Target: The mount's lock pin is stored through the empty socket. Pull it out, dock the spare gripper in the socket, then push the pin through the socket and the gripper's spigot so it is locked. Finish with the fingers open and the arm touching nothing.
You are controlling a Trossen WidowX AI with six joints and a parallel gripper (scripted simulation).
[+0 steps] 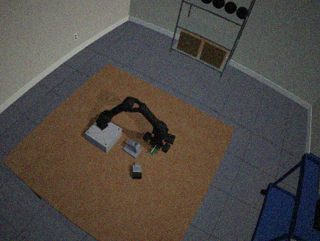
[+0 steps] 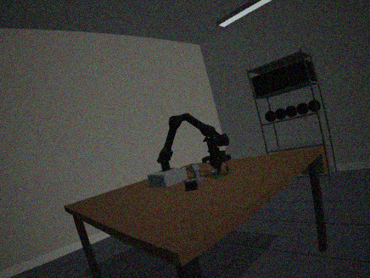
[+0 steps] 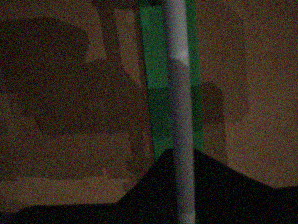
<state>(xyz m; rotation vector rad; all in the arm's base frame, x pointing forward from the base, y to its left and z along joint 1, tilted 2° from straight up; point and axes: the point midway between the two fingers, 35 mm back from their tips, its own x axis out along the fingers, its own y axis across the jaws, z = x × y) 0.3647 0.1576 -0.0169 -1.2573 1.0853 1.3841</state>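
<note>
The green holder lies 20 mm to the left of my gripper tip. Round my gripper tip: spare gripper 30 mm ahead, 220 mm to the right; then socket mount 100 mm behind, 110 mm to the right, 30 mm above.
</note>
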